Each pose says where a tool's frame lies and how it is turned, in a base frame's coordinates. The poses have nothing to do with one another.
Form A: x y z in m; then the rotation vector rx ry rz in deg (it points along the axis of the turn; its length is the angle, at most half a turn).
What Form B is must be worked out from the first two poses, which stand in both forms.
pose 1, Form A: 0.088 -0.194 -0.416 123.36 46.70 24.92
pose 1, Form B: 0.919 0.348 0.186 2.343 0.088 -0.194 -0.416
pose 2, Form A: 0.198 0.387 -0.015 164.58 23.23 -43.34
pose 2, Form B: 0.958 0.135 -0.252 2.998 0.198 0.387 -0.015
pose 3, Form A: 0.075 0.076 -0.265 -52.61 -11.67 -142.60
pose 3, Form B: -0.345 -0.077 -0.935 2.661 0.075 0.076 -0.265
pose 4, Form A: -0.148 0.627 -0.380 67.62 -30.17 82.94
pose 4, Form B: 0.608 -0.271 0.746 1.941 -0.148 0.627 -0.380
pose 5, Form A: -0.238 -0.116 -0.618 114.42 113.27 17.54
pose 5, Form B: 0.706 0.699 0.108 2.827 -0.238 -0.116 -0.618
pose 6, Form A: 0.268 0.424 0.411 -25.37 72.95 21.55
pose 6, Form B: -0.316 0.910 0.269 1.400 0.268 0.424 0.411
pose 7, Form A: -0.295 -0.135 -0.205 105.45 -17.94 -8.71
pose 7, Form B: 0.983 -0.167 -0.081 1.873 -0.295 -0.135 -0.205
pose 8, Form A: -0.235 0.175 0.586 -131.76 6.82 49.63
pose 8, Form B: -0.935 0.048 0.352 2.460 -0.235 0.175 0.586
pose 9, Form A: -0.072 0.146 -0.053 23.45 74.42 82.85
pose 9, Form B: 0.206 0.654 0.728 1.986 -0.072 0.146 -0.053
